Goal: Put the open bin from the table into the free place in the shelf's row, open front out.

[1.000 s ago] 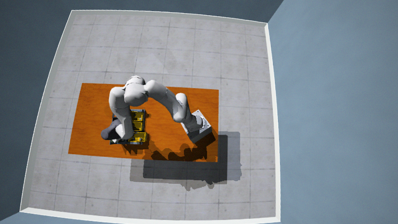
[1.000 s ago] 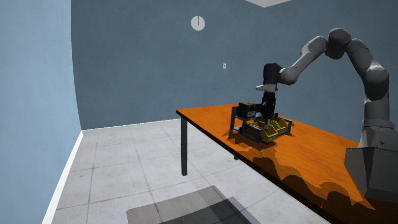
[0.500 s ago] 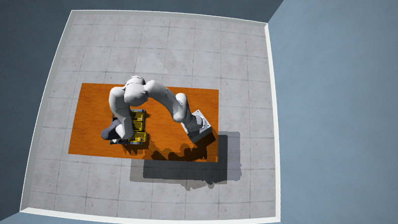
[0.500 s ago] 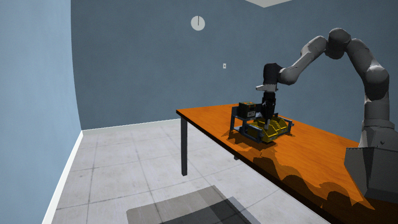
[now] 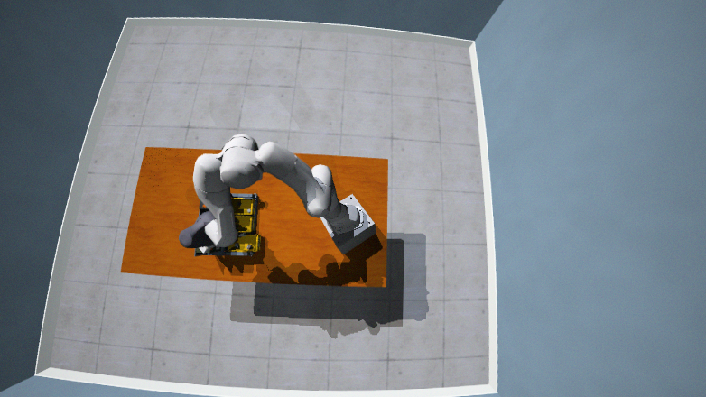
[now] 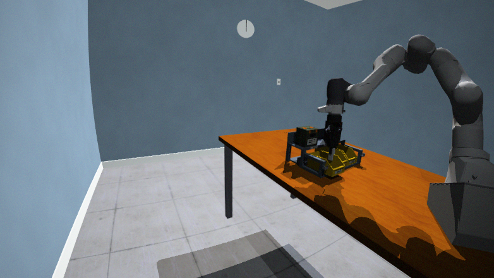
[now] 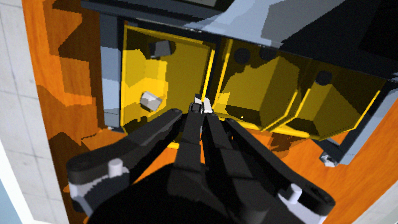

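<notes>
The dark box is 15 cm ahead of my hand, 6 cm above it and 2 cm to the left of it.
</notes>
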